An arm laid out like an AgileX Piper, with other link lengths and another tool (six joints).
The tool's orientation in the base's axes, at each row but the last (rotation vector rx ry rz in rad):
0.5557, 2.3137, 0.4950
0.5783, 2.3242, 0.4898
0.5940, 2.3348, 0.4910
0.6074, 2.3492, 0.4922
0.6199, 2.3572, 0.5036
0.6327, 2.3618, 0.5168
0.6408, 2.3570, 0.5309
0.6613, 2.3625, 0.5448
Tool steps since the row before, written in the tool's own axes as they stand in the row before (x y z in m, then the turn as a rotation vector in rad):
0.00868, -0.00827, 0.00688, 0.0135, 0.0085, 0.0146
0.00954, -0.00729, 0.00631, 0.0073, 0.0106, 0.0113
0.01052, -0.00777, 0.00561, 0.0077, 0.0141, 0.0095
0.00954, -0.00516, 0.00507, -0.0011, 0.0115, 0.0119
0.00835, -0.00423, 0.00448, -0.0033, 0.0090, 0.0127
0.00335, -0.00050, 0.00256, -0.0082, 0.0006, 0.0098
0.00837, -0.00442, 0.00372, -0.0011, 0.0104, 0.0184
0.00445, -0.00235, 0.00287, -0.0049, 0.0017, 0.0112
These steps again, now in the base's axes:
-0.00300, -0.00111, -0.01345, 0.0034, 0.0169, -0.0131
-0.00395, 0.00013, -0.01297, 0.0058, 0.0147, -0.0065
-0.00541, 0.00023, -0.01316, 0.0053, 0.0175, -0.0038
-0.00458, 0.00184, -0.01091, 0.0121, 0.0111, -0.0024
-0.00399, 0.00198, -0.00937, 0.0134, 0.0080, -0.0031
-0.00076, 0.00197, -0.00369, 0.0123, -0.0021, -0.0029
-0.00461, 0.00194, -0.00886, 0.0161, 0.0115, -0.0074
-0.00191, 0.00132, -0.00531, 0.0112, 0.0009, -0.0050

